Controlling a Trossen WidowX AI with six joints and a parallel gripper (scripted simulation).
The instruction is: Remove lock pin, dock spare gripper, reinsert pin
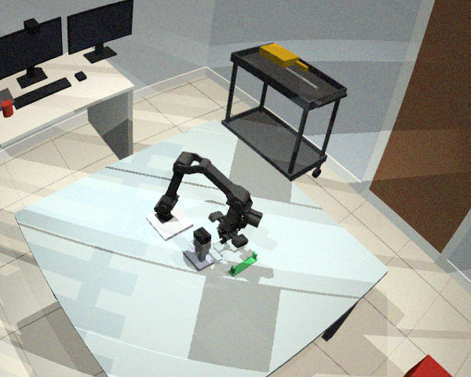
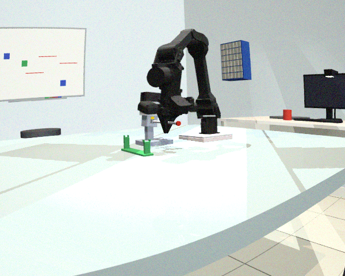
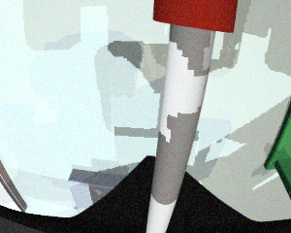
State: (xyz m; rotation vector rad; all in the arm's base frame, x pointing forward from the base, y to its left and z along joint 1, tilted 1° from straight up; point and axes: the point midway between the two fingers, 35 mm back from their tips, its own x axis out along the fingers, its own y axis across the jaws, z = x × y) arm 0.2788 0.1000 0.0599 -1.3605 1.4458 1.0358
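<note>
My gripper tip is now 20 mm past the grey mount and 100 mm to the left of it. Round my gripper tip: spare gripper 10 mm behind, 110 mm to the right, 80 mm above; green cradle 120 mm ahead, 20 mm to the left, 20 mm below.
</note>
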